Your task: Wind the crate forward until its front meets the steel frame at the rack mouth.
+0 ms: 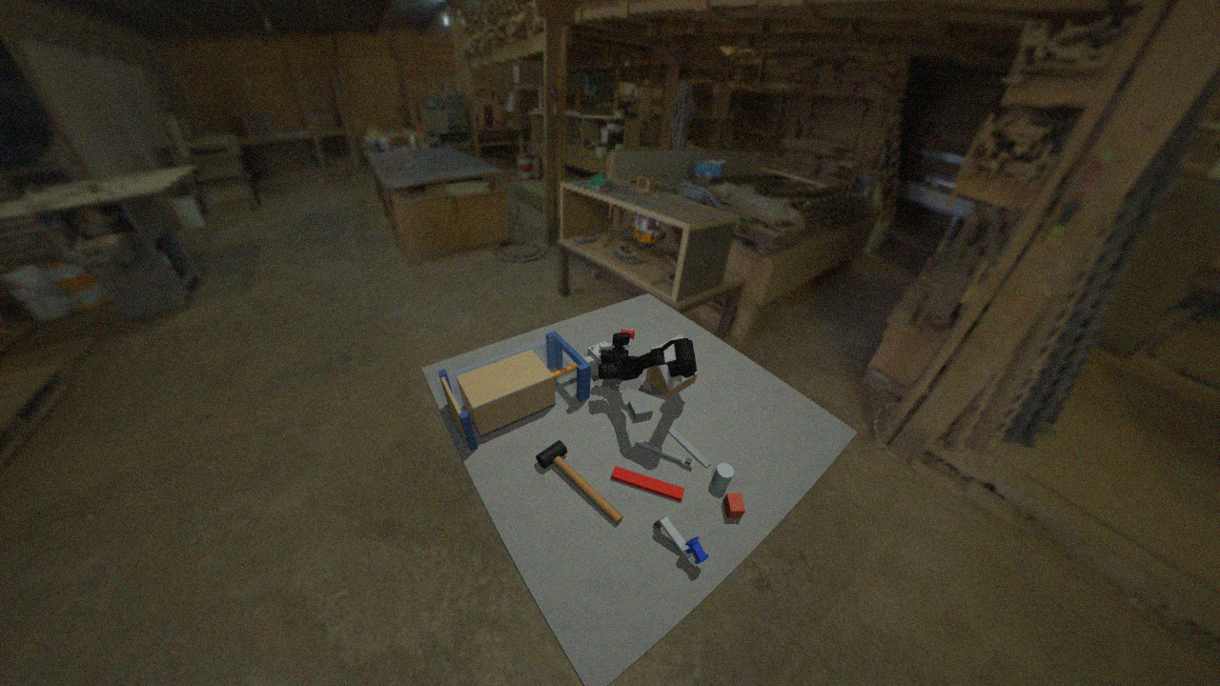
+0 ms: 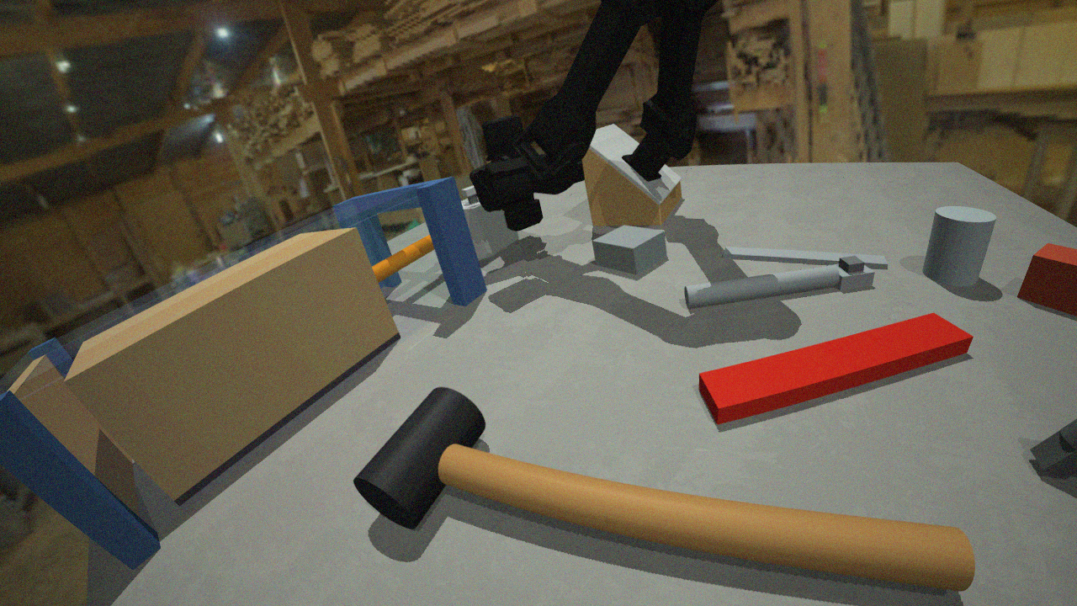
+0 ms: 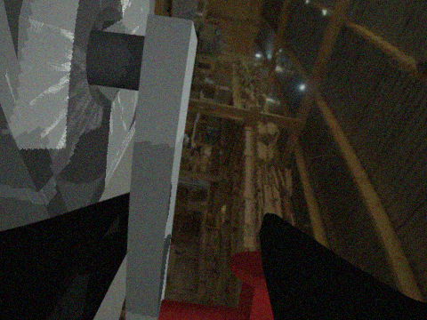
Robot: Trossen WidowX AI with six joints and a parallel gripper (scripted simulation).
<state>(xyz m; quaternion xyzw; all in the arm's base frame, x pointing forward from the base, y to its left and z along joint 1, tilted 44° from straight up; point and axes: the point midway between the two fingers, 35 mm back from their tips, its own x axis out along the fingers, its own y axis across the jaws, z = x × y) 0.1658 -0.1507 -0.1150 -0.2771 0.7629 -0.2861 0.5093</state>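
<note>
Now: the winch handle with red knob 10 mm behind my gripper tip, 10 mm to the left of it and 10 mm below it. Also, from my gripper tip: grey block 60 mm ahead, 290 mm to the left, 110 mm below; winch 40 mm ahead, 20 mm to the right, 100 mm below; flat grey strip 10 mm ahead, 500 mm to the left, 130 mm below.
</note>
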